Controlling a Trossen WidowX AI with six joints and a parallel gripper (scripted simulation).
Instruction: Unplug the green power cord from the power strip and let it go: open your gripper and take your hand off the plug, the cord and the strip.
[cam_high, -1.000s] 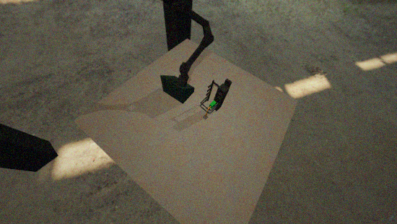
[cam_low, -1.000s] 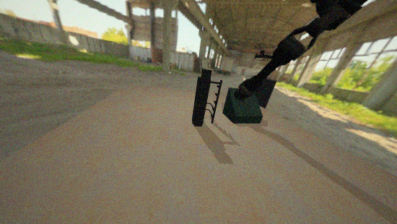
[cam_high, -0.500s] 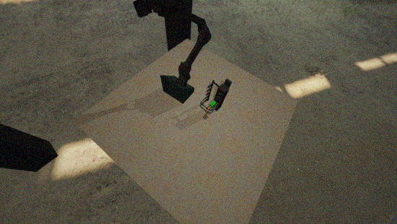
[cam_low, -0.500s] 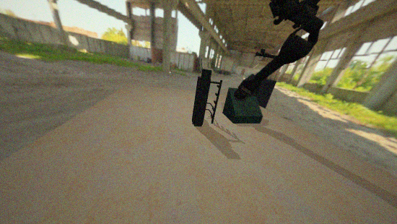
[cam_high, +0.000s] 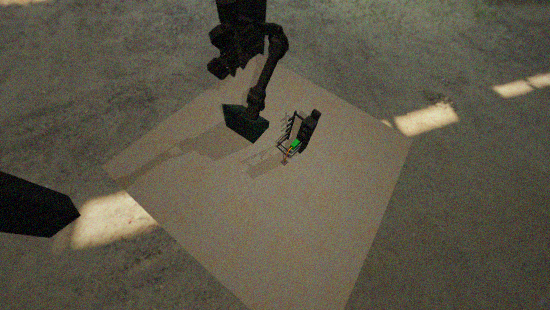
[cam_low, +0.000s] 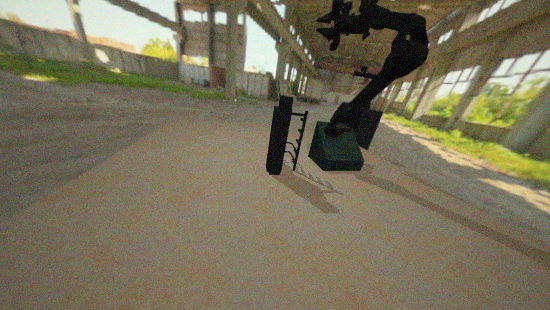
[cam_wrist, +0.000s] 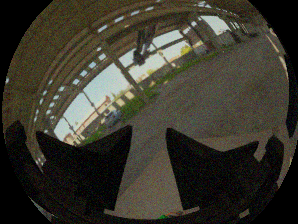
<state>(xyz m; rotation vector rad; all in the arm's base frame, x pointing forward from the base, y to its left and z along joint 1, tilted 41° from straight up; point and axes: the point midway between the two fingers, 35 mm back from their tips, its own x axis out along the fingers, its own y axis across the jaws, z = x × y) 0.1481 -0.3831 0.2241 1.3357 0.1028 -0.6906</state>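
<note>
Right now my gripper tip is 440 mm above the green plug, 230 mm to the right of it and 140 mm short of it.
</note>
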